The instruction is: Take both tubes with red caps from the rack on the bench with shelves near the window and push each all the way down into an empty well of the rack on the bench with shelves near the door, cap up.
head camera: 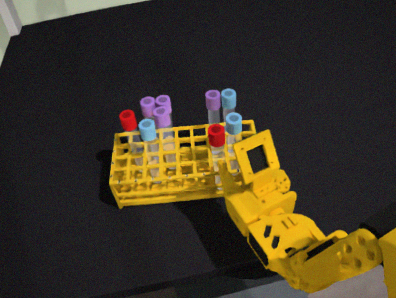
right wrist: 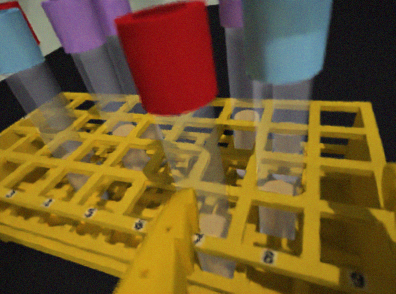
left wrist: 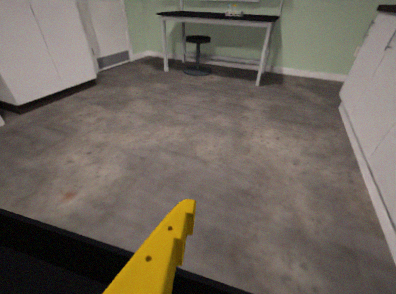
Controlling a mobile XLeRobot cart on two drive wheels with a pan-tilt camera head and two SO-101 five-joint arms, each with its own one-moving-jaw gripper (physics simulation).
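Frame: origin at the left arm's base, x ahead, y right, z down, level; millimetres.
Where they show: left hand at its tool point: [left wrist: 194, 212]; right hand at its tool point: [head camera: 222, 162] [right wrist: 196, 203].
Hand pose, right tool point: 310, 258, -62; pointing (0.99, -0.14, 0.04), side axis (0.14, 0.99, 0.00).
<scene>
Each offset is from my right tool point to the top centre of the thing, as dx, dy, dz. "pt": to the spot under its first point.
A yellow rack @[+53, -33, +18] [head camera: 165, 200] [right wrist: 312, 269] stands on the black bench top. One red-capped tube @[+12, -1, -44] [head camera: 216, 135] [right wrist: 170, 62] stands cap up in it, near the number 7. The other red-capped tube @[pt +71, -94, -43] [head camera: 128, 120] [right wrist: 31, 22] stands at the rack's left end, mostly hidden behind a light-blue cap in the right wrist view. My right gripper [head camera: 228, 174] [right wrist: 290, 180] is open and empty at the rack's front right. Its fixed jaw's tip is low, in front of the nearer red-capped tube; the moving jaw barely shows at the right edge. My left gripper [left wrist: 186, 212] is fully open, one notched jaw showing.
Light-blue-capped tubes @[+25, +25, -44] [head camera: 233, 123] [right wrist: 287, 40] and purple-capped tubes [head camera: 212, 100] [right wrist: 75, 25] stand close to the red ones. The left wrist view shows a distant bench [left wrist: 200, 18] bearing a small pale rack [left wrist: 234, 14], a stool [left wrist: 198, 39] and white cabinets [left wrist: 50, 45].
</scene>
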